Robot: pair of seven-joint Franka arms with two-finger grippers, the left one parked.
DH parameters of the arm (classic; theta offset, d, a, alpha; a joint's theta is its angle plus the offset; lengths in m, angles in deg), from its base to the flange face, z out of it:
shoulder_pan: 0 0.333 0 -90
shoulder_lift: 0 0 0 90
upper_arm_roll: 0 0.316 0.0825 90
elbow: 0 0 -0.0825 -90
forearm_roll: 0 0.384 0 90
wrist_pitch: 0 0 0.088 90
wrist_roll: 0 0.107 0 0
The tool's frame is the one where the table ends.
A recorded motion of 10 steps. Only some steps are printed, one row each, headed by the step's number.
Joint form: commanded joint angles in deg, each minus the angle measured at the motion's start. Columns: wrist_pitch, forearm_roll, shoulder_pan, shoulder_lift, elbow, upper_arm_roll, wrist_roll.
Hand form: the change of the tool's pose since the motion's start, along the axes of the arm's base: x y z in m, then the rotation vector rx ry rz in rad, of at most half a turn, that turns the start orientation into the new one. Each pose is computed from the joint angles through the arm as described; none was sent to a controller.
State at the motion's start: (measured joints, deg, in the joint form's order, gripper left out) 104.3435 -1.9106 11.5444 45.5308 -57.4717 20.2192 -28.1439
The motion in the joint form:
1: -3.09 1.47 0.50 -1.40 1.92 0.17 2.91
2: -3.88 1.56 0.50 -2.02 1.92 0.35 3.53
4: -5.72 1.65 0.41 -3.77 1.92 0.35 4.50
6: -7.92 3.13 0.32 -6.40 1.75 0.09 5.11
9: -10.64 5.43 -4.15 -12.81 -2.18 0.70 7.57
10: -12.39 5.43 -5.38 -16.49 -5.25 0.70 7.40
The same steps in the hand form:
1: -0.0076 0.0050 0.0299 0.0176 0.0181 -0.0387
2: -0.0108 0.0059 0.0370 0.0166 0.0231 -0.0440
4: -0.0172 0.0033 0.0565 0.0090 0.0254 -0.0548
6: -0.0274 0.0002 0.0850 0.0188 0.0306 -0.0622
9: -0.0382 -0.0430 0.1293 0.0270 0.0507 -0.1486
10: -0.0521 -0.0555 0.1450 -0.0005 0.0588 -0.1508

